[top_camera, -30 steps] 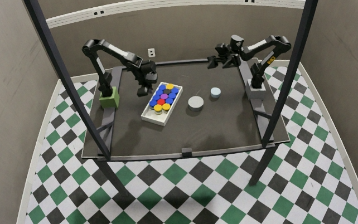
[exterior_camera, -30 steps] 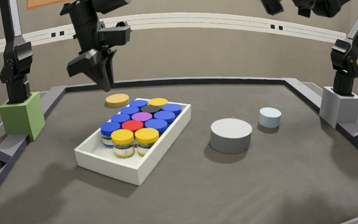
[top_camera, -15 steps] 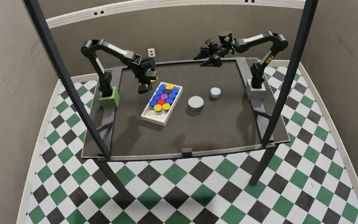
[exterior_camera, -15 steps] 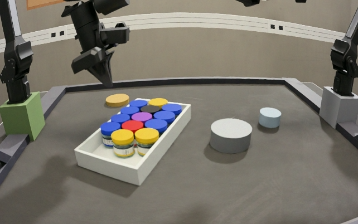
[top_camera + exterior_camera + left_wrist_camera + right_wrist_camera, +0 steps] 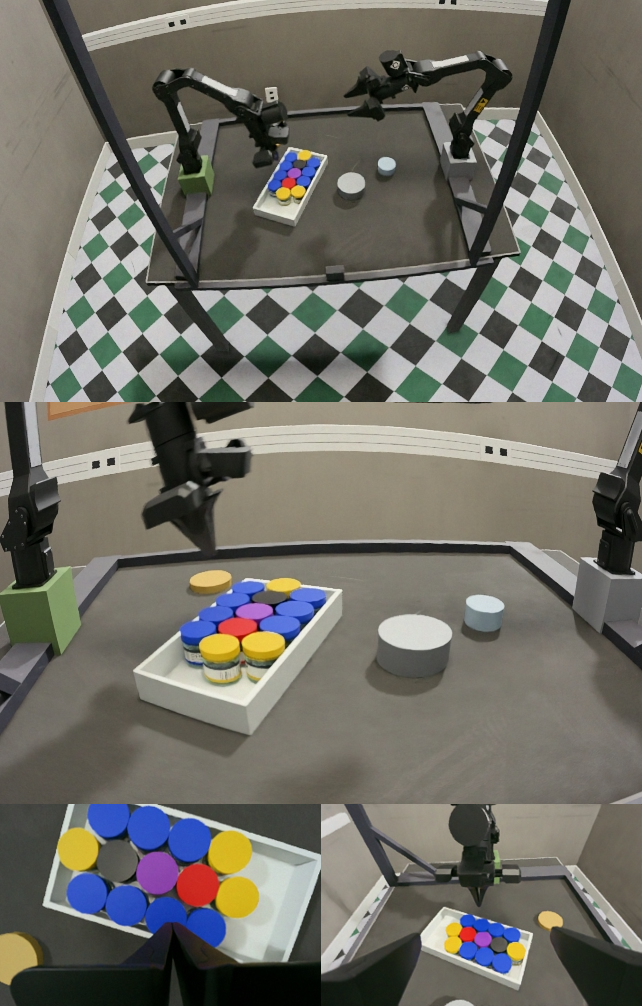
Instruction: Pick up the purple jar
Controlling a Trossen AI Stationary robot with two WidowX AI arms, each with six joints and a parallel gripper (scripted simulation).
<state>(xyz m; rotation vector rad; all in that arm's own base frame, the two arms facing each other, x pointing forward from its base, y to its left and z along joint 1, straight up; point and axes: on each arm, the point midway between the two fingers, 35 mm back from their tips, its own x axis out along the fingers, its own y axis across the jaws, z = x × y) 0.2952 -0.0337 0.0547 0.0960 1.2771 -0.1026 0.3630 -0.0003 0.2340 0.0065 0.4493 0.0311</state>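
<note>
My left gripper is now 10 mm short of the purple jar, 50 mm to the left of it and 130 mm above it. From my left hand the other things lie so: flat yellow disc 220 mm ahead, 40 mm to the left, 140 mm below; then red jar 30 mm behind, 40 mm to the right, 130 mm below; then grey cylinder 40 mm behind, 240 mm to the right, 140 mm below.
</note>
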